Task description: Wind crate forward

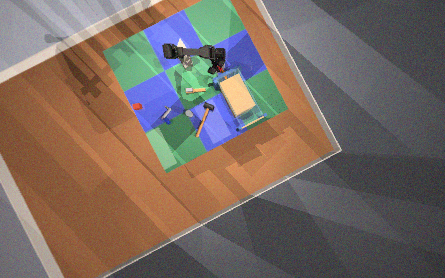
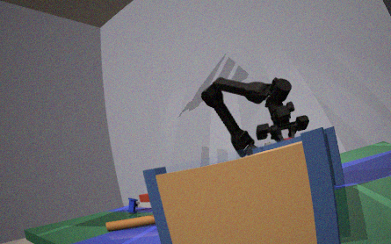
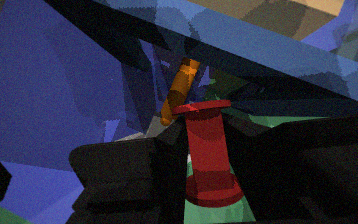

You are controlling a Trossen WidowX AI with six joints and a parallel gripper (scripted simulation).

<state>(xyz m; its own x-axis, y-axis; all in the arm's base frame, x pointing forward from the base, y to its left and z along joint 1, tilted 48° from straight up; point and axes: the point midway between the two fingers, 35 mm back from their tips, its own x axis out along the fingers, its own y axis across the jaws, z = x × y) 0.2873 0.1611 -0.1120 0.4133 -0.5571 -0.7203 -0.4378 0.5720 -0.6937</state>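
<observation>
Now: gripper tip 12 cm past the winch, 3 cm to the right of it and 10 cm above it. From my gripper tip the other things lie so: blue-framed guard cubby: 30 cm ahead, 1 cm to the left, 5 cm below; then red grip: 2 cm behind, 1 cm to the right; then blue piece: 9 cm ahead, 63 cm to the right, 10 cm below.
</observation>
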